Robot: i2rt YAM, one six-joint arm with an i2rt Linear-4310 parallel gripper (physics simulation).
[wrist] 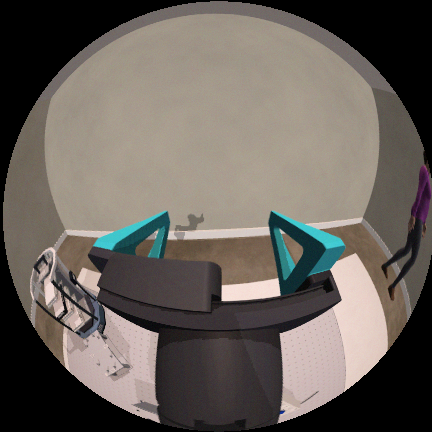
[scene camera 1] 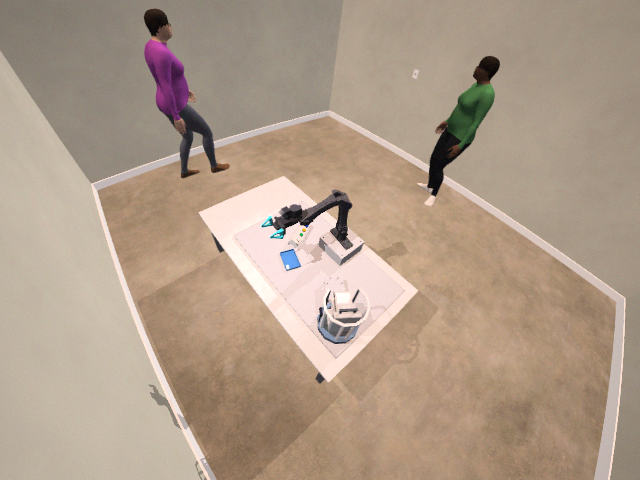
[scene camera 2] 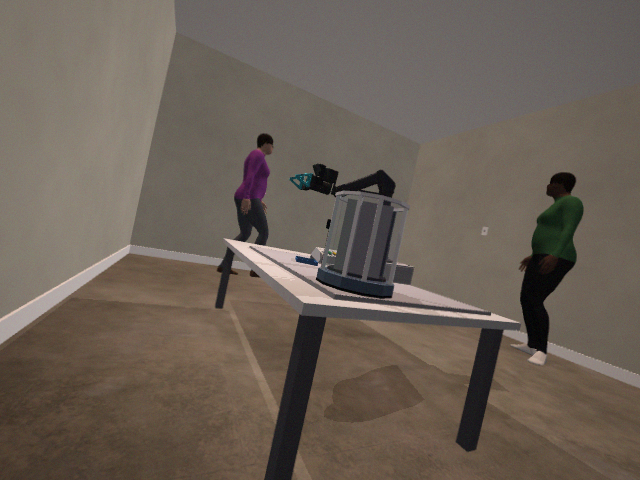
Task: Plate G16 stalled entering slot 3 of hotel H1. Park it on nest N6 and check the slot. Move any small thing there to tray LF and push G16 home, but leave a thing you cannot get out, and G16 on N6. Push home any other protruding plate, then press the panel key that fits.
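Frame: origin at the arm's base, x right, y back, z down, level; centimetres.
Seen in the pictures: gripper, between the fingertips: (wrist: 218,216) (scene camera 1: 265,232) (scene camera 2: 292,177); arm's base, origin of its link: (scene camera 1: 341,238).
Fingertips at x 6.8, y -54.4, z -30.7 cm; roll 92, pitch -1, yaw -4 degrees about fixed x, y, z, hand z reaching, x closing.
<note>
Offsets run from my fingertips to a thing's top centre. "pt": to the spot under its first point. Level surfaces: height alone.
My gripper (scene camera 1: 266,231) (scene camera 2: 293,180) (wrist: 218,216) is open and empty, high above the table's far end, with its cyan fingers wide apart. The round hotel carousel @(dx -53.6, dy +17.1, dz +8.9 cm) (scene camera 1: 336,337) (scene camera 2: 356,283) has a blue base and a pale cage, and stands at the other end, well away from the gripper; in the wrist view its cage @(pt dx -45.9, dy +16.6, dz +21.5 cm) (wrist: 65,300) shows at the lower left. Plate G16, slot 3 and slot labels cannot be made out. A blue tray @(dx +0.8, dy +16.0, dz +38.2 cm) (scene camera 1: 289,258) (scene camera 2: 307,260) lies mid-table. The key panel @(dx +15.7, dy +33.1, dz +31.6 cm) (scene camera 1: 296,239) (scene camera 2: 316,253) has coloured keys and stands below the forearm. A small pale fixture @(dx -35.6, dy +27.8, dz +32.4 cm) (scene camera 1: 333,282) (wrist: 116,369) lies beside the carousel; its label is unreadable.
The arm's grey base box (scene camera 1: 338,251) stands at the table's long edge. A perforated mat @(dz +39.9 cm) (scene camera 1: 382,289) covers much of the white table @(dz +41.2 cm) (scene camera 1: 248,204) (scene camera 2: 279,281). A person in purple (scene camera 1: 168,77) (scene camera 2: 254,175) (wrist: 421,195) and one in green (scene camera 1: 471,111) (scene camera 2: 558,227) stand off the table.
</note>
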